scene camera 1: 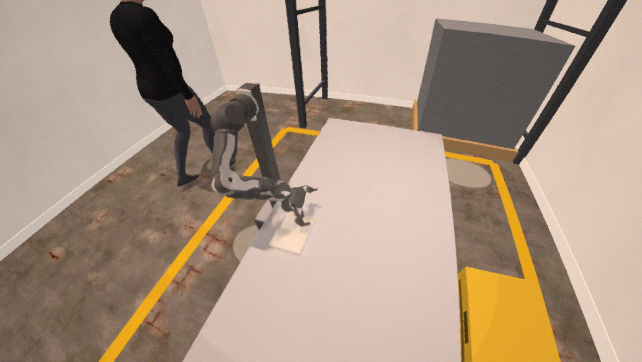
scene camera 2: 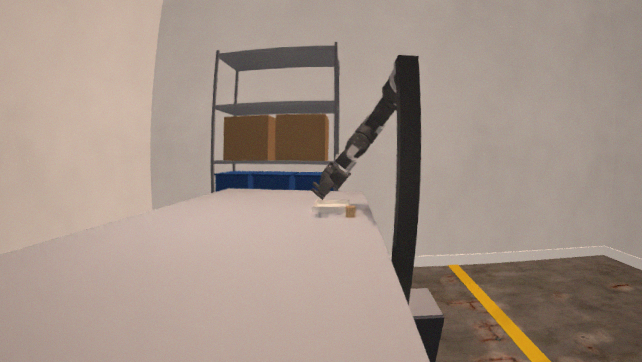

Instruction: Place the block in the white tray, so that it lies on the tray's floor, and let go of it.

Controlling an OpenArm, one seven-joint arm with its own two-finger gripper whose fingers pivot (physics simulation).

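Note:
The white tray (scene camera 1: 289, 243) (scene camera 2: 330, 211) lies on the white table near the edge on the robot's side. The small tan block (scene camera 2: 351, 212) sits on the table outside the tray, by its near right corner in scene camera 2. In scene camera 1 the block does not show; the gripper and wrist cover that area. My gripper (scene camera 1: 311, 206) (scene camera 2: 319, 192) is open, with its fingers spread wide and no block between them. It hangs low, next to the tray's far end in scene camera 1, and appears just above the tray's left part in scene camera 2.
The robot's dark column (scene camera 1: 263, 135) (scene camera 2: 407, 150) stands at the table's edge. A person (scene camera 1: 155, 60) stands on the floor behind the arm. A yellow box (scene camera 1: 500, 315) and a grey cabinet (scene camera 1: 490, 85) stand beyond the table. A shelf rack (scene camera 2: 336, 100) holds brown boxes (scene camera 2: 247, 138).

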